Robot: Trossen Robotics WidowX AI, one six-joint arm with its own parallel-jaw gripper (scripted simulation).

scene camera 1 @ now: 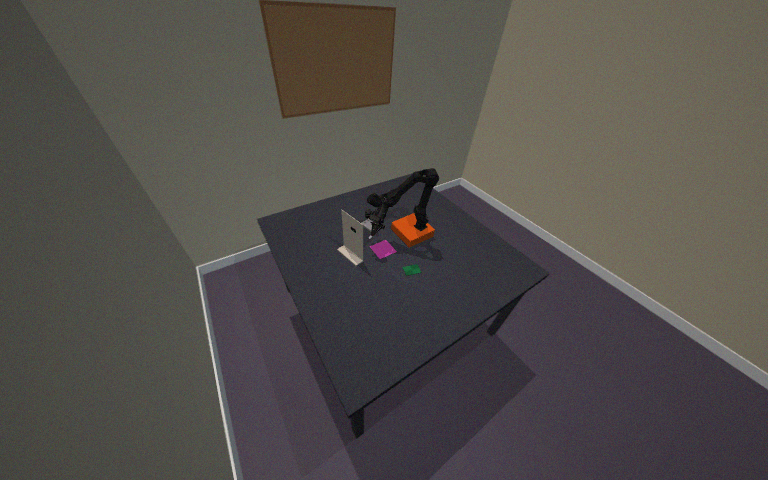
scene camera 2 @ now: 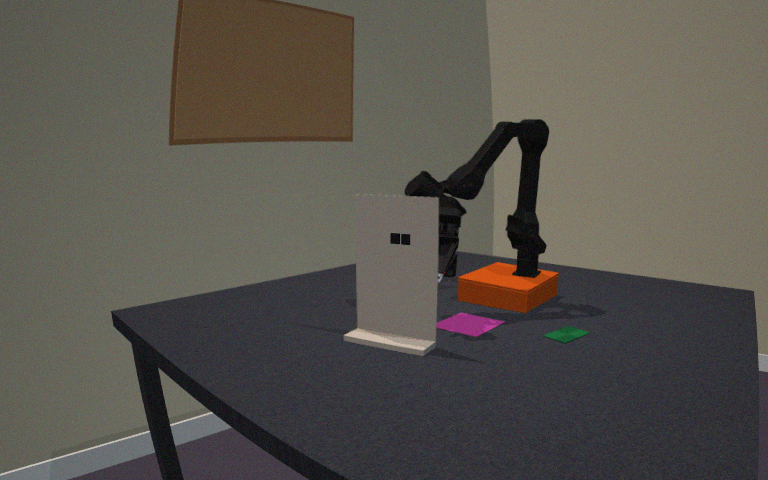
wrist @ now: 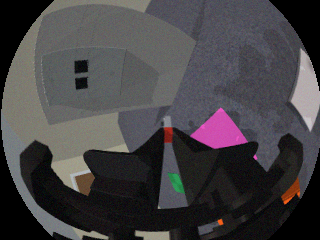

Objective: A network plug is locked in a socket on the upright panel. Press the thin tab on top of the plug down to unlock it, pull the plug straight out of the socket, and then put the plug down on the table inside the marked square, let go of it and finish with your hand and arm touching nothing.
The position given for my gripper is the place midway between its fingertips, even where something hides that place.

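My gripper (scene camera 2: 440, 275) is visible, and also in the wrist view (wrist: 167, 131). A magenta square (scene camera 2: 467, 324) is visible, and also in the wrist view (wrist: 218, 132). An upright grey panel (scene camera 2: 397, 237) is visible, likewise in scene camera 1 (scene camera 1: 352, 249) and in the wrist view (wrist: 86, 65).
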